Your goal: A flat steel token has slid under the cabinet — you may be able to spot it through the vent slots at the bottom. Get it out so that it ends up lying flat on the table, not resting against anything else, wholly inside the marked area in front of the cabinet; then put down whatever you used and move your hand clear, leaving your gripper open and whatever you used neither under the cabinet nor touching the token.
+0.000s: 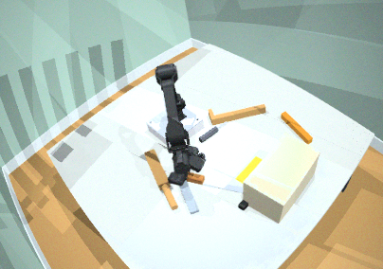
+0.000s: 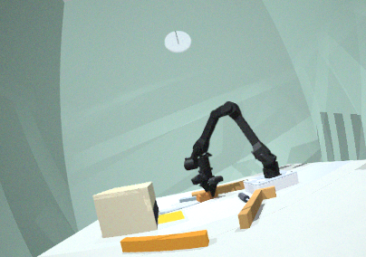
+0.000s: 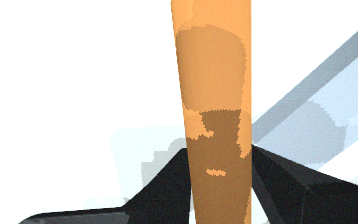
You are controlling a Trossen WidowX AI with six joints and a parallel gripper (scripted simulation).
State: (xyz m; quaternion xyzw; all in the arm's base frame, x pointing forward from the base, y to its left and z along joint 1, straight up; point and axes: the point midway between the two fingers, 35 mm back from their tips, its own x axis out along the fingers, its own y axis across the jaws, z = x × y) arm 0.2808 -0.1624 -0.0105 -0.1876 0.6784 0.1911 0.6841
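Now: the grey flat bar 9 cm ahead of my gripper tip and 6 cm to the right of it. Round my gripper tip: orange paddle: 4 cm behind, 9 cm to the right, 1 cm above; orange bar: 15 cm ahead, 55 cm to the left, 1 cm above.
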